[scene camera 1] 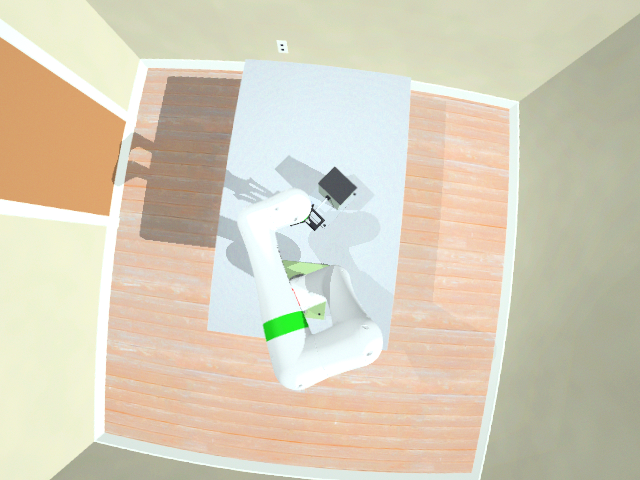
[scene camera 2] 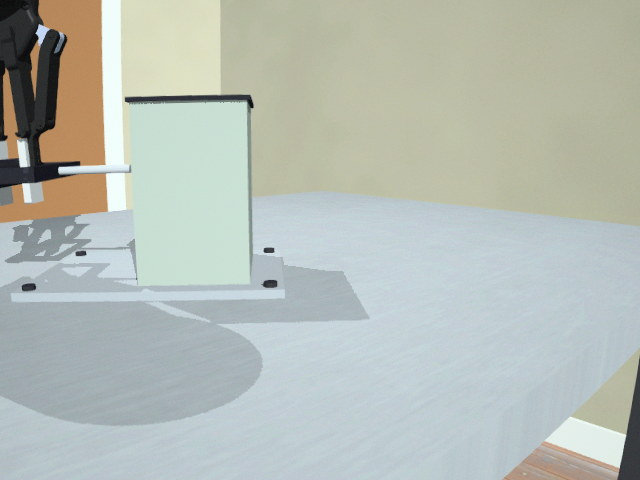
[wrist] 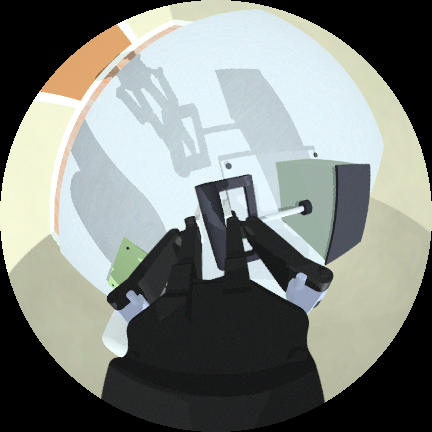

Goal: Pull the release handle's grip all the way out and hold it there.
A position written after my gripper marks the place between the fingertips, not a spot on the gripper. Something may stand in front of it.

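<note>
From the scene camera I can see my gripper (scene camera 2: 19, 203). The wrist view gives me my gripper (wrist: 213, 209) again, and there I also see a base plate (wrist: 262, 167).
</note>
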